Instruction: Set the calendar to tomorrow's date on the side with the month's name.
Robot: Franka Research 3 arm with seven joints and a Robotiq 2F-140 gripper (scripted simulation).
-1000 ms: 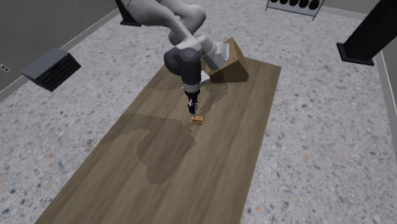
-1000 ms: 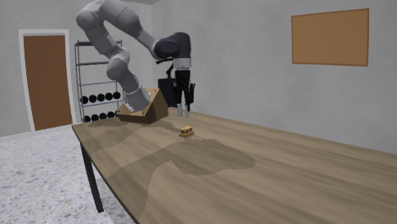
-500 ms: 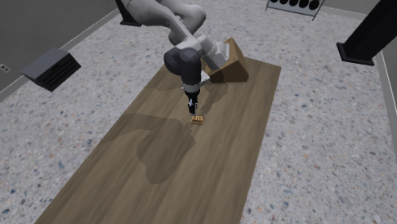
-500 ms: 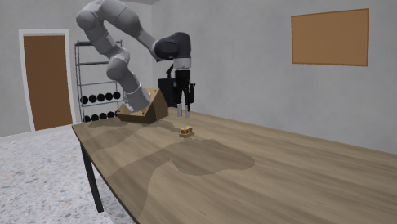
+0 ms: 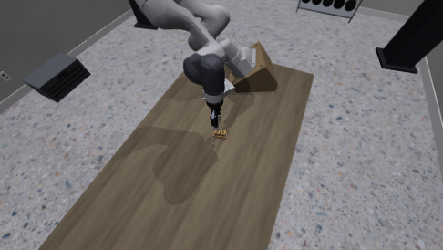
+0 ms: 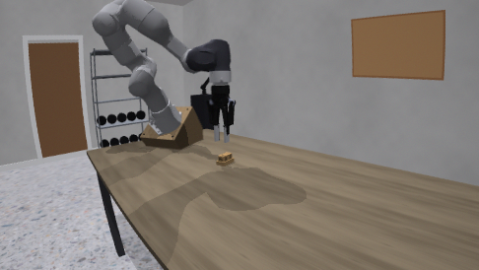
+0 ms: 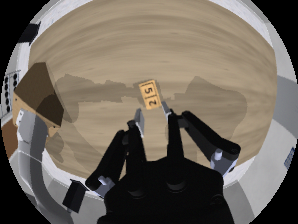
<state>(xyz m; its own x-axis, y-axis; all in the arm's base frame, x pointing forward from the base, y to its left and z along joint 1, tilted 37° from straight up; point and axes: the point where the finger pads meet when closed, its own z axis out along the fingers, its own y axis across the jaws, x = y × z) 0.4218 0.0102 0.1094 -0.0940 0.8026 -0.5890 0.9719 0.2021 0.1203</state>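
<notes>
The cube is 11 cm below my hand. Also, from my hand: tray (12 cm below, 2 cm to the left).
</notes>
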